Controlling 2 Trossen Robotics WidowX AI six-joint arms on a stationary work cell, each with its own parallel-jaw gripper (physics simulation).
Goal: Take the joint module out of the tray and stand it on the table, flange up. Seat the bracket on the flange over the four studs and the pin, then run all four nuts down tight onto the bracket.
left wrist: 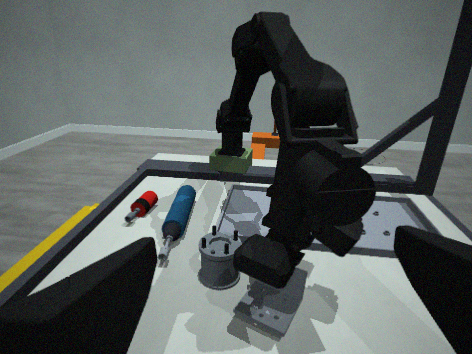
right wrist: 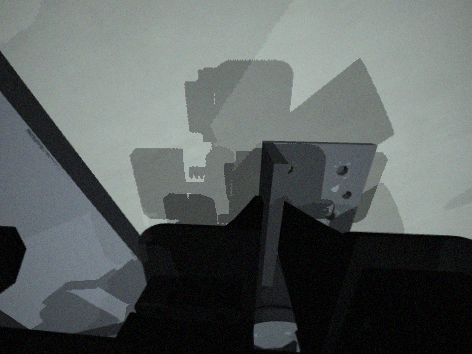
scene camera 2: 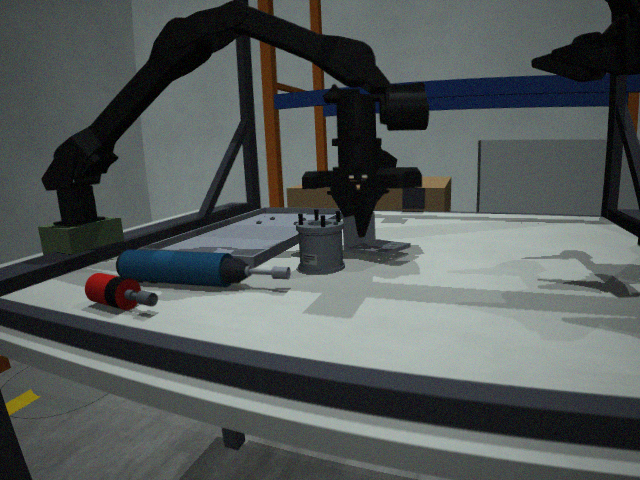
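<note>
The grey joint module [scene camera 2: 320, 250] [left wrist: 219, 270] stands upright on the table, flange up, its studs bare. My right gripper [scene camera 2: 362, 229] [right wrist: 265, 202] is shut on the upright wall of the grey L-shaped bracket [scene camera 2: 390, 244] [left wrist: 272, 317] [right wrist: 345, 155]. The bracket is beside the module, low at the table, its holed plate roughly level; whether it touches the table I cannot tell. Several small dark nuts [scene camera 2: 272, 218] [left wrist: 376, 213] lie in the tray [scene camera 2: 273, 253] [left wrist: 430, 220] [right wrist: 90, 175]. My left gripper [scene camera 2: 535, 63] is open and empty, high at the right in the scene view.
A blue power driver [scene camera 2: 173, 267] [left wrist: 180, 207] lies left of the module, its socket tip close to it. A red and black driver [scene camera 2: 99, 289] [left wrist: 148, 201] lies farther left. The right arm's green base block [scene camera 2: 82, 235] [left wrist: 231, 162] is at the table edge. Dark frame posts rise behind.
</note>
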